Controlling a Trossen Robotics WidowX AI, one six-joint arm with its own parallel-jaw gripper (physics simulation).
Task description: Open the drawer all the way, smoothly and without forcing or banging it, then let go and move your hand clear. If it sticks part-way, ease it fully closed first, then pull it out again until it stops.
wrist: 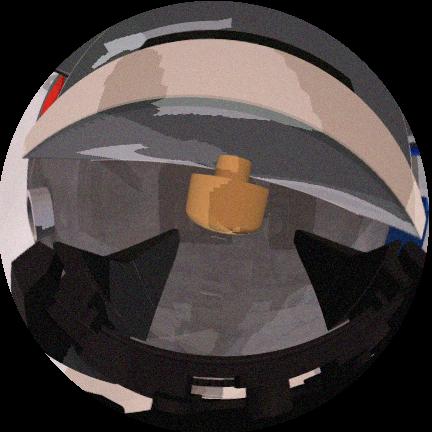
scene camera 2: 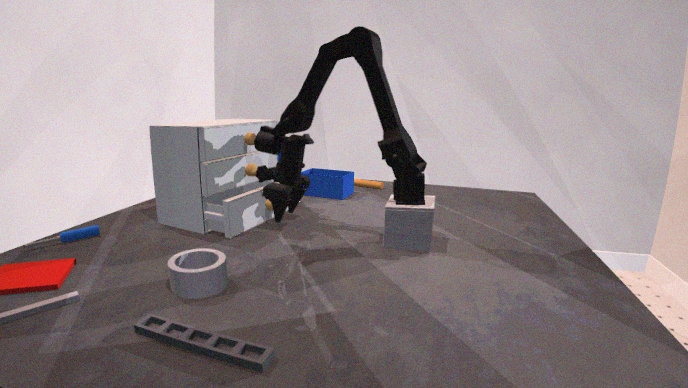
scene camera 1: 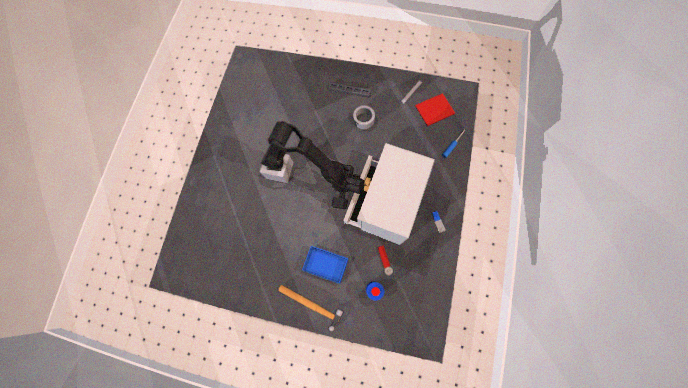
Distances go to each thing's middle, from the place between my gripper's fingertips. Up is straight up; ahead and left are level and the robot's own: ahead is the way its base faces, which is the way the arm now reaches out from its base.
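Labels:
There's the blue bin [scene camera 2: 335, 184], and it's 330 mm to the right of my hand, 50 mm behind it and 20 mm above it. Going by their middles, the blue bin is the nearest to my hand of the things named here. The dark perforated bar [scene camera 2: 246, 354] is 520 mm to the left of my hand, 50 mm behind it and 10 mm below it. As for the red block [scene camera 2: 42, 275], it's 450 mm to the left of my hand, 380 mm ahead of it and 10 mm below it. Going by their middles, that red block is the farthest from my hand of the things named here.

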